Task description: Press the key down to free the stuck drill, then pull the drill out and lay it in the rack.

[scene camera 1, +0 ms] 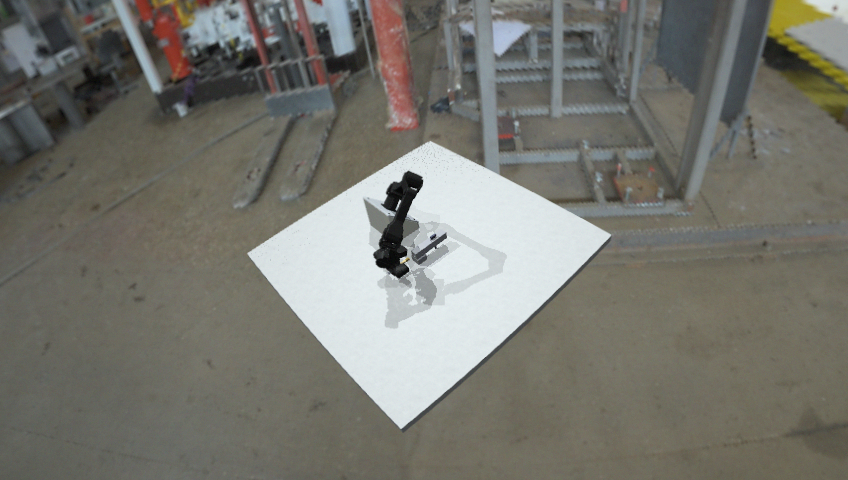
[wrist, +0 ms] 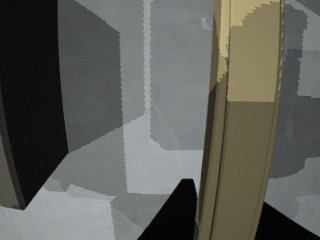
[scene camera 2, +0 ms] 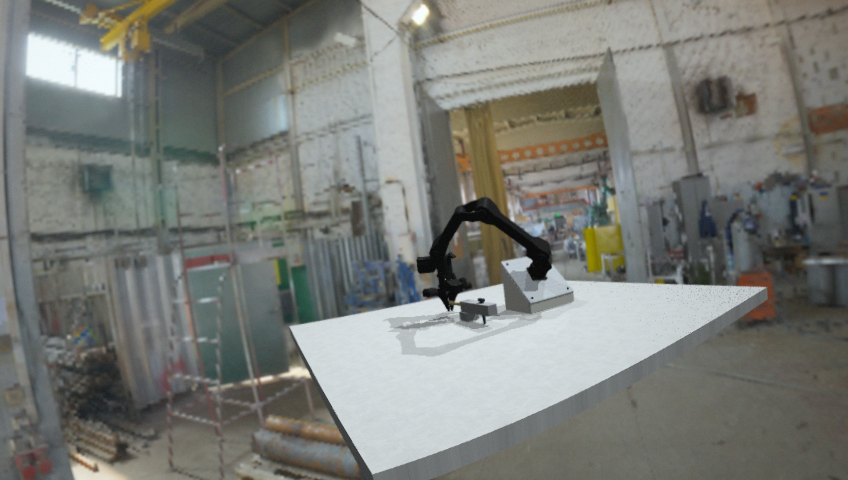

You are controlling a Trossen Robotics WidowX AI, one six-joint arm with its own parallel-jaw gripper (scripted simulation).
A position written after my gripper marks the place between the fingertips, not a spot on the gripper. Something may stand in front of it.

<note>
My gripper (scene camera 2: 450, 311) holds a drill (wrist: 244, 94). Further things: a dark rack (wrist: 40, 143).
My gripper shows as well in the wrist view (wrist: 204, 189).
</note>
